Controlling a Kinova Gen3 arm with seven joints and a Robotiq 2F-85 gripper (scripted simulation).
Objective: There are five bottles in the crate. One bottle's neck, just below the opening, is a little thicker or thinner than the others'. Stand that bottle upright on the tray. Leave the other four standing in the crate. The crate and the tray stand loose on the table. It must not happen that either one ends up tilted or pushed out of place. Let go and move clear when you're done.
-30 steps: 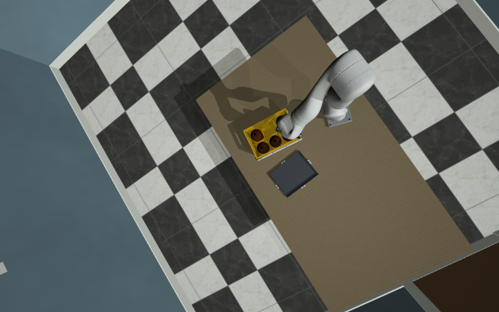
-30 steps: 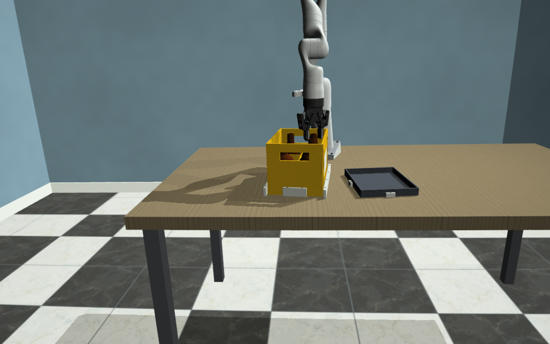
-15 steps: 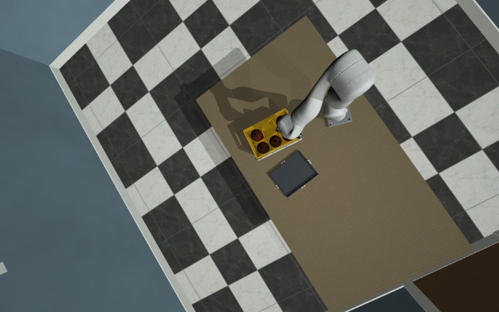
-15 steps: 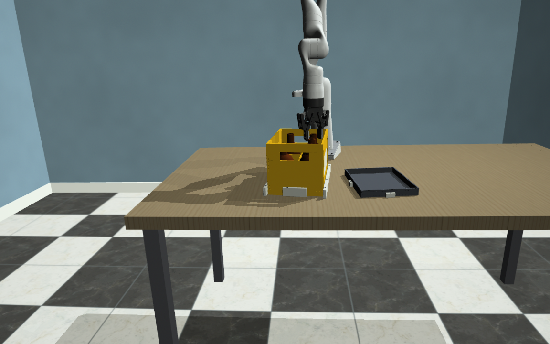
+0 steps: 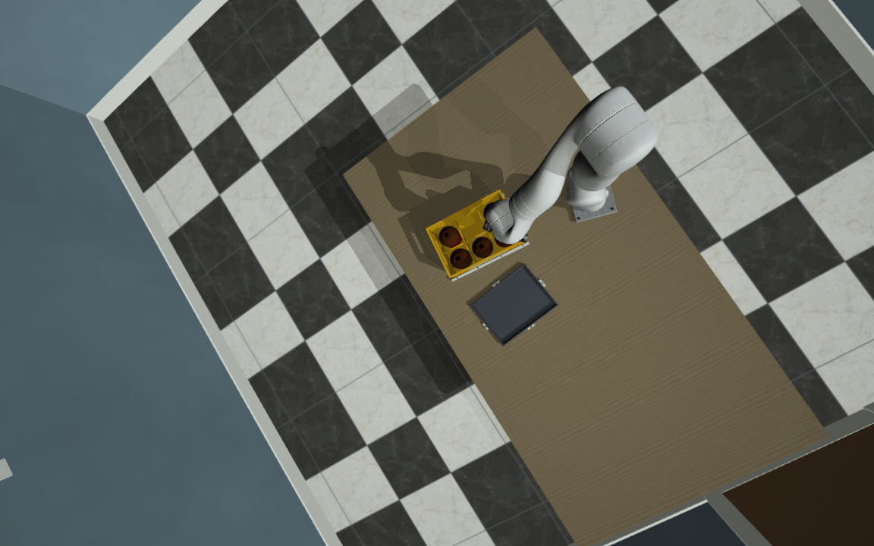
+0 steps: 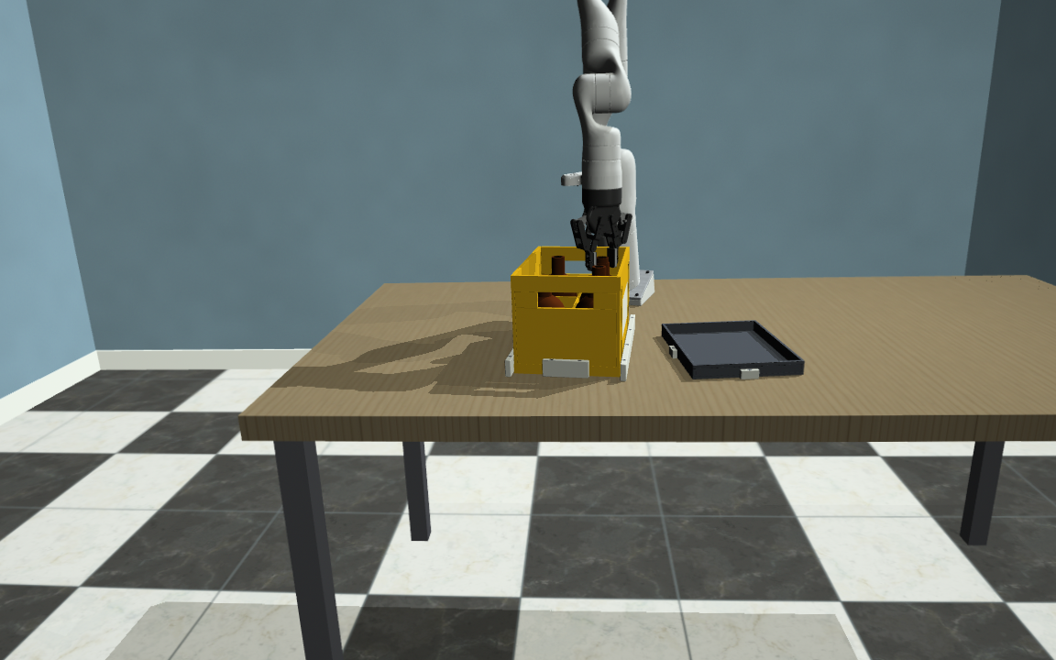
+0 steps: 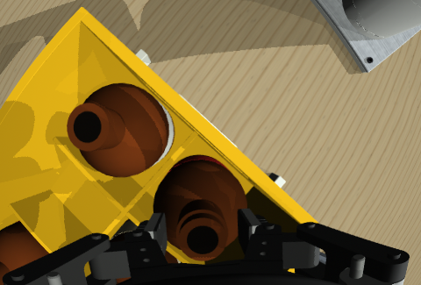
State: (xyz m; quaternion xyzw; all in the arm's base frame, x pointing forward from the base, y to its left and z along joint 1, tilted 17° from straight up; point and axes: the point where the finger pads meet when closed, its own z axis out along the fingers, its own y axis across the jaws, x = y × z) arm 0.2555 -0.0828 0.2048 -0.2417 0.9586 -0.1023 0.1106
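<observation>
The brown bottle lies 70 mm below my hand. From my hand the other things lie so: yellow crate: 70 mm to the right, 70 mm below, 70 mm ahead; dark tray: 200 mm to the left, 150 mm ahead, 140 mm below.
</observation>
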